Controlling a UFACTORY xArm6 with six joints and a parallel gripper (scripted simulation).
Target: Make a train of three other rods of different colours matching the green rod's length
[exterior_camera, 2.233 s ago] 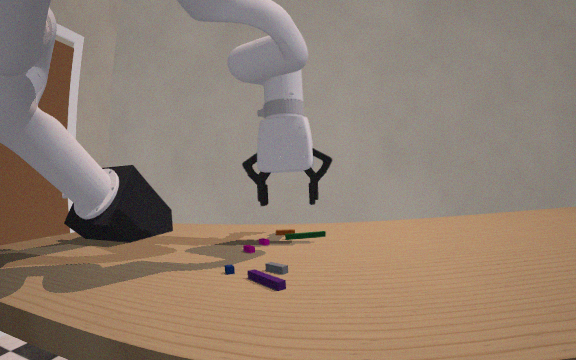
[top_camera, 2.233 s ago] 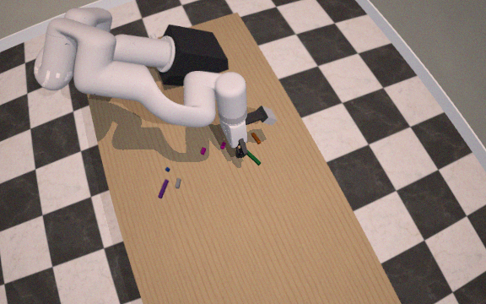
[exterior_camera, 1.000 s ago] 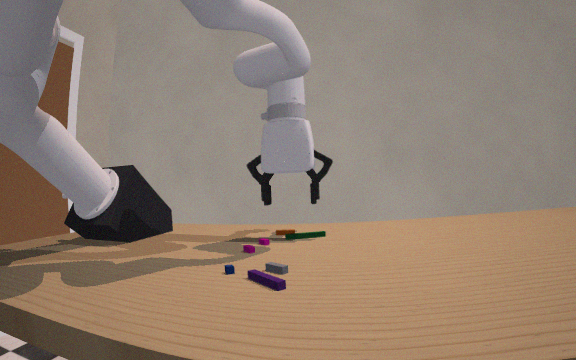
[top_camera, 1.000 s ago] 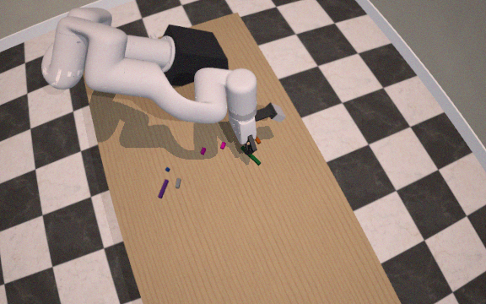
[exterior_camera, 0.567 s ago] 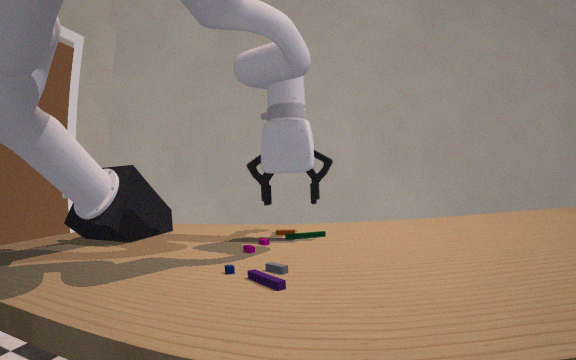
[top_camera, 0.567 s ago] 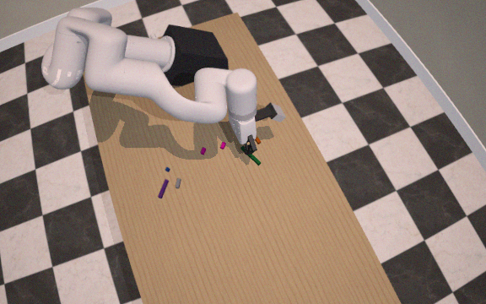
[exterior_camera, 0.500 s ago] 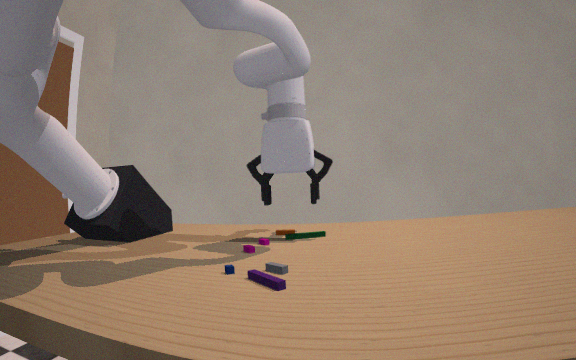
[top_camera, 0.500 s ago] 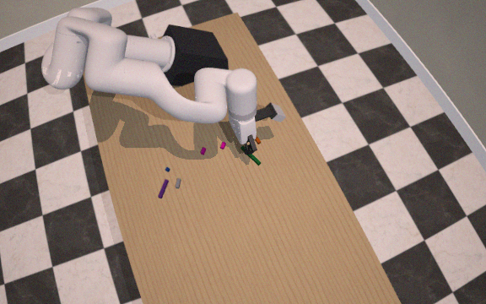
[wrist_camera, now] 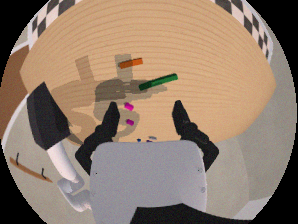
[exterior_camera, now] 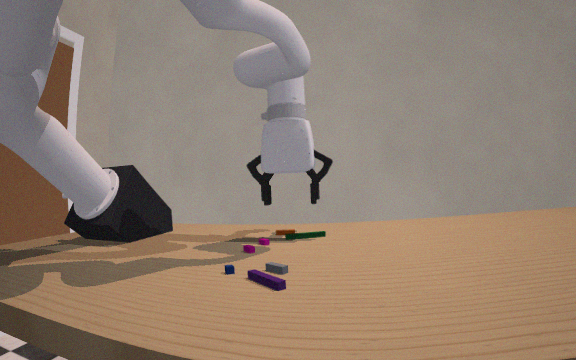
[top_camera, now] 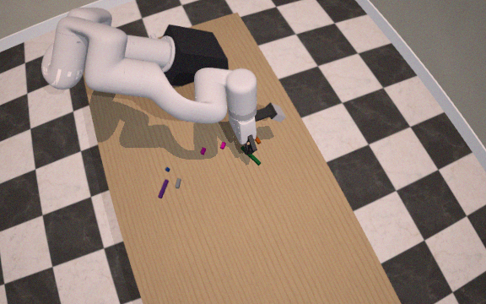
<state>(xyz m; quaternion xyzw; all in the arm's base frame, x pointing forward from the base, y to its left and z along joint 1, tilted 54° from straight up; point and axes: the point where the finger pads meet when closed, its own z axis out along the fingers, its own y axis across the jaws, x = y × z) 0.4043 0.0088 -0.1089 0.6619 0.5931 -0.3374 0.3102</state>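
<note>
Right now my hand is 24 cm to the left of the blue rod, 7 cm above it and 5 cm past it. Round my hand: grey rod (23 cm to the right, 7 cm below, 1 cm ahead); then orange rod (7 cm below, 5 cm to the left, 2 cm behind); then green rod (7 cm below, 3 cm ahead, 1 cm to the left).
</note>
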